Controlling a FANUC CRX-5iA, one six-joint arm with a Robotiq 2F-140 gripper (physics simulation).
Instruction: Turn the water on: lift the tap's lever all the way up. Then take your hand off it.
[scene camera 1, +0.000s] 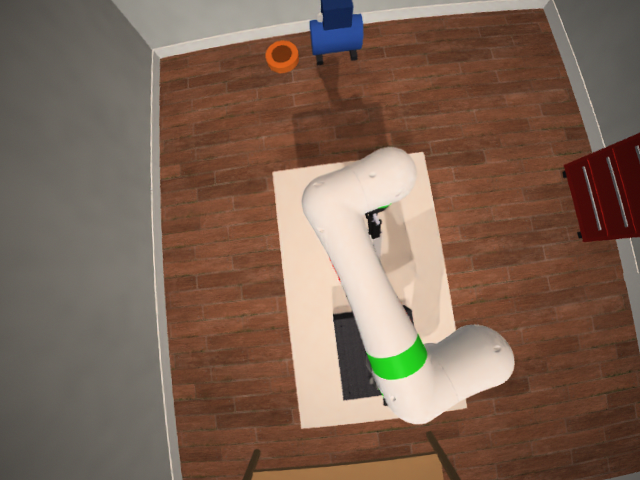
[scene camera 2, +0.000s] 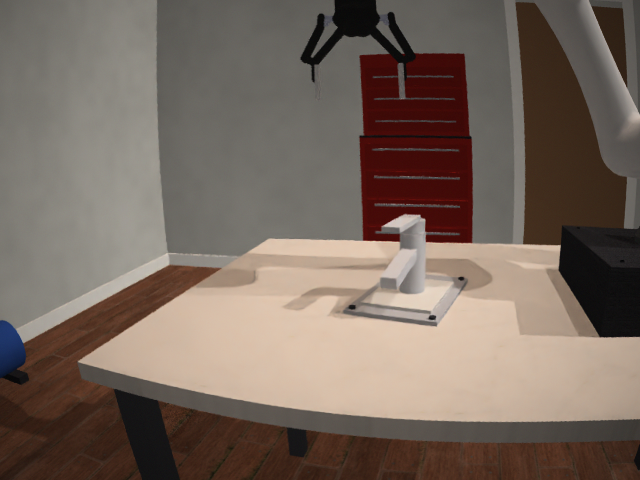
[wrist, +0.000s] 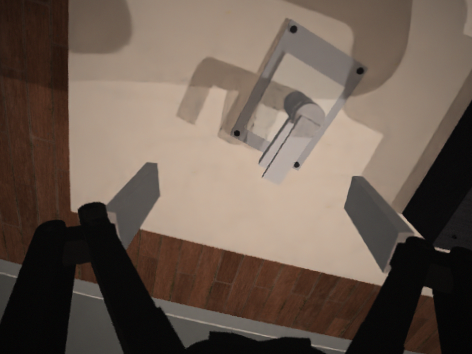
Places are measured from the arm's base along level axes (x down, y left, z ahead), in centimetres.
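Pixels of known places: gripper, fingertip midpoint: (scene camera 2: 360, 99) (wrist: 253, 186).
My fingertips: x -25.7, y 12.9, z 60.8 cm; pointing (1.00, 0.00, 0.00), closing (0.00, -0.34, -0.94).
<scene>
Ahead of a thing's pixels: the offset from my fingertips to its top centre. "spot": to the spot under its first point. Level surfaces: height alone.
The grey tap @(spot: dx +29.8, dy -1.1, dz -8.6 cm) (scene camera 2: 413, 266) (wrist: 295, 102) stands upright on its base plate (scene camera 2: 390, 316) (wrist: 320, 50), which lies on the table. Its flat lever @(dx +20.9, dy +2.2, dz -7.4 cm) (scene camera 2: 401, 223) (wrist: 291, 150) lies across the top of the column, about level, above the spout @(dx +26.6, dy +3.6, dz -7.3 cm) (scene camera 2: 397, 269) and pointing the same way. My gripper (scene camera 2: 359, 98) (wrist: 253, 186) is wide open with nothing between the fingers. It points down, well above the tap and apart from it, a little to the left in scene camera 2's view. In scene camera 1's view the arm hides the tap and most of the gripper.
The pale table @(dx +36.5 cm) (scene camera 1: 305, 310) (scene camera 2: 310, 361) bears a black box (scene camera 1: 351, 356) (scene camera 2: 589, 279) beside the tap. The white arm (scene camera 1: 361, 279) (scene camera 2: 594, 77) reaches over the table. A red cabinet (scene camera 1: 602, 198) (scene camera 2: 416, 191), a blue tank (scene camera 1: 336, 37) and an orange ring (scene camera 1: 281, 67) stand away from it.
</scene>
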